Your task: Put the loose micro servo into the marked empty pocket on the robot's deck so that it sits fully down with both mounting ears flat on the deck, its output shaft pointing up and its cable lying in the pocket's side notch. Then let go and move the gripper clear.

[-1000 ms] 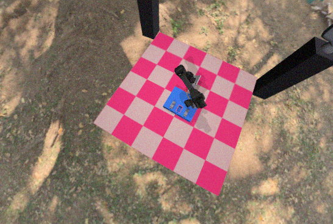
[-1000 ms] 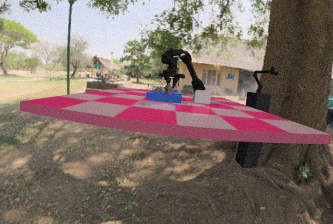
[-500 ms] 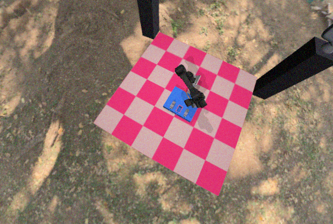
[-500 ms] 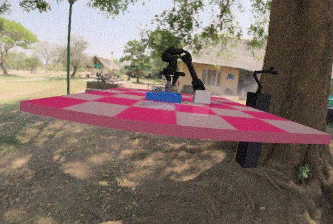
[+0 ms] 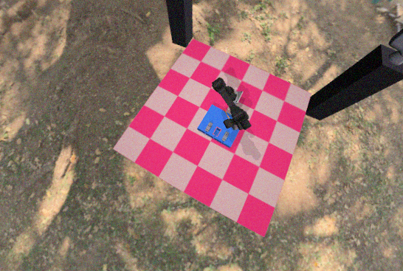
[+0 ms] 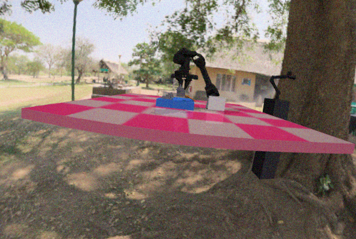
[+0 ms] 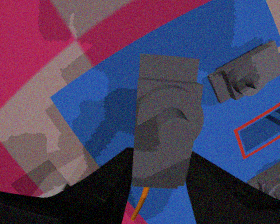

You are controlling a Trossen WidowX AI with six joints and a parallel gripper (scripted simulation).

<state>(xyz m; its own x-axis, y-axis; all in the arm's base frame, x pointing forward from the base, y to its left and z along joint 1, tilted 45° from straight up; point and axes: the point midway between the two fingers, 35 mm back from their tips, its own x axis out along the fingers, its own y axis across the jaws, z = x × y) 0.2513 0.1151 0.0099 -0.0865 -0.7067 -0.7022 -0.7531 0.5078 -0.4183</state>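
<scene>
The blue robot deck is 10 cm below my gripper tip, 8 cm to the right of it and 1 cm behind it.
</scene>
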